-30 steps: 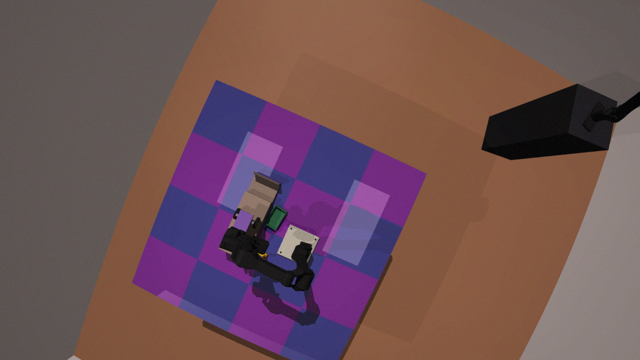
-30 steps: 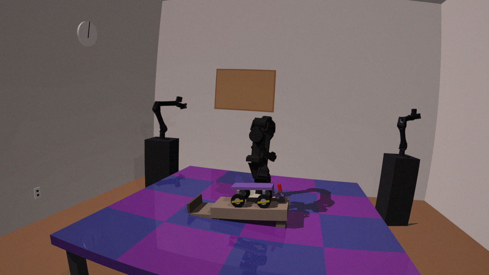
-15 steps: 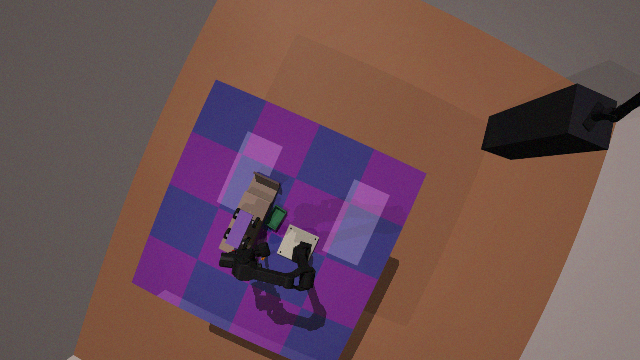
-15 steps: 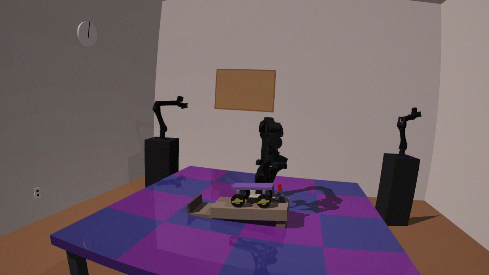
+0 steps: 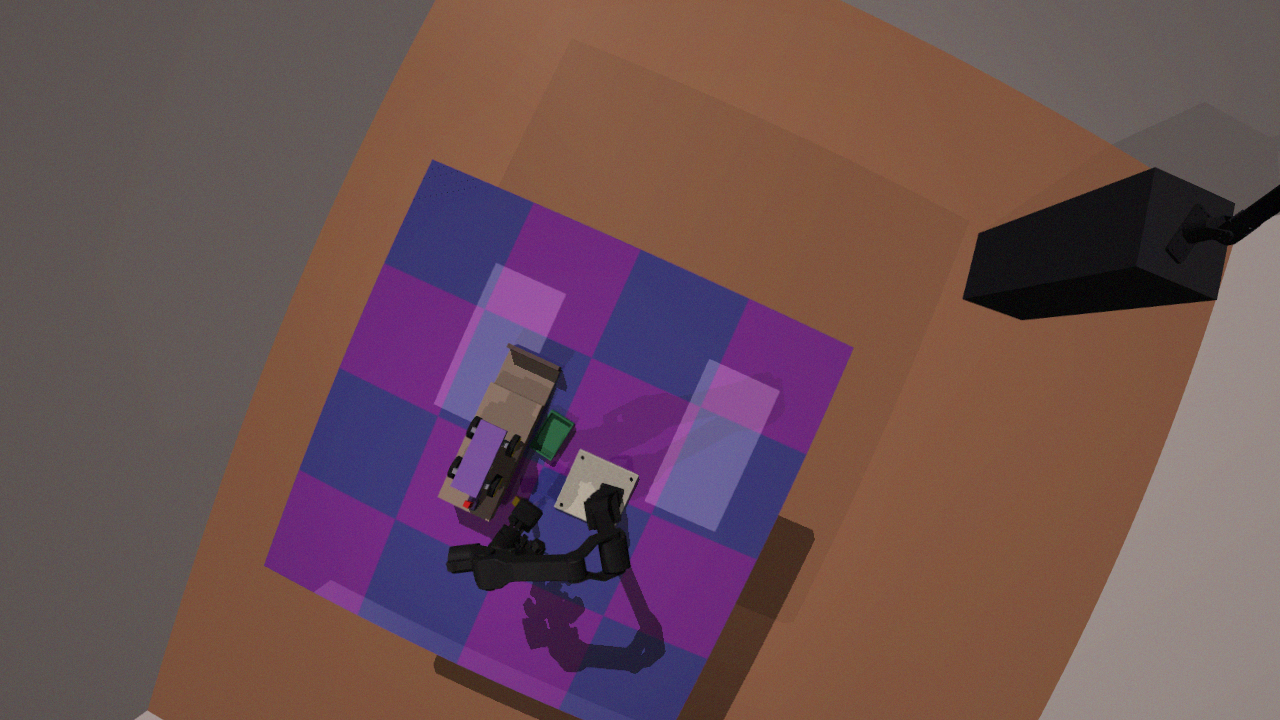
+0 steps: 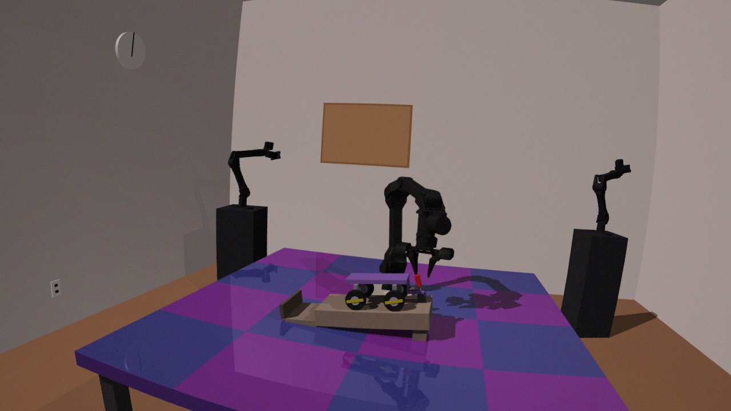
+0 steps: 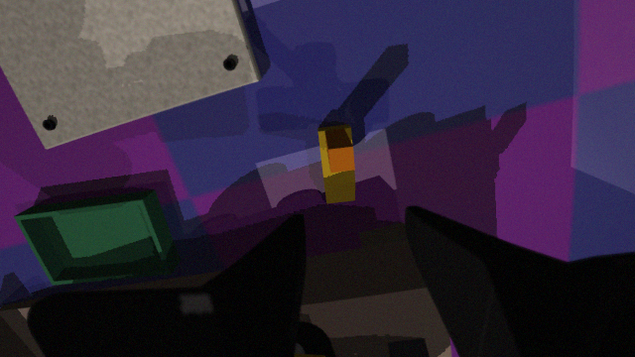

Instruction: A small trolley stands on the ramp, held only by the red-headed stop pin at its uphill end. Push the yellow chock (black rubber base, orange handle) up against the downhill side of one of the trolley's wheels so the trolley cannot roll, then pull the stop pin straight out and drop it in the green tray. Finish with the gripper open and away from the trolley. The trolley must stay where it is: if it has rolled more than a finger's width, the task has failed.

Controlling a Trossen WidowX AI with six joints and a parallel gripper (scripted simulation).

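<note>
The yellow chock is 110 mm below my gripper tip and 20 mm ahead of it. Round my gripper tip: trolley 140 mm ahead, 130 mm to the right, 10 mm below; tan ramp 140 mm to the right, 140 mm ahead, 80 mm below; red-headed stop pin 130 mm ahead, 10 mm to the right.
</note>
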